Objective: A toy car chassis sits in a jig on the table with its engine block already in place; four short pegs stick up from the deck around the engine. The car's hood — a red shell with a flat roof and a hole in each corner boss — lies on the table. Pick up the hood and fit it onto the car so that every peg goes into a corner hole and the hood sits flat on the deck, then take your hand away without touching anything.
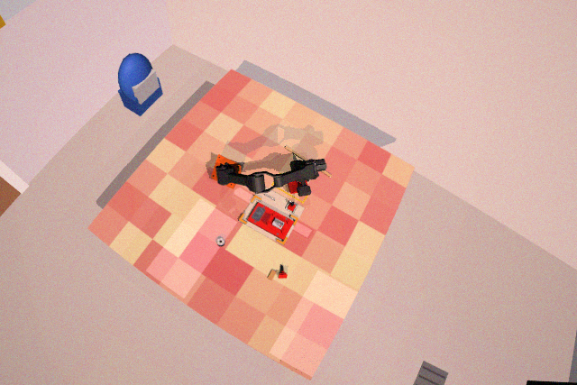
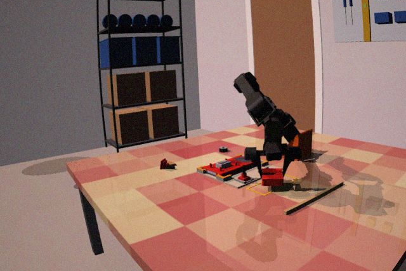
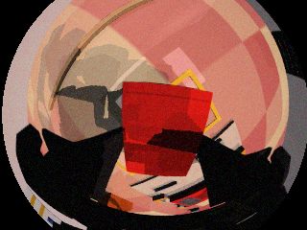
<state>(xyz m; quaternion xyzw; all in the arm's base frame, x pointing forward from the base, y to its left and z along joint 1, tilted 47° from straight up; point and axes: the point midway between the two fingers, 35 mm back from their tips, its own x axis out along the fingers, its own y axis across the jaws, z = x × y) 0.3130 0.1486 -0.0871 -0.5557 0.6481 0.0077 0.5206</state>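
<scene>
My gripper tip is now 4 cm short of the grey engine block, 22 cm to the left of it and 1 cm above it. The rest, counted from my gripper tip: long thin bar (4 cm behind, 17 cm to the left, 3 cm below); grey wheel (13 cm behind, 46 cm to the right, 3 cm below); red hood (right at my gripper tip).
</scene>
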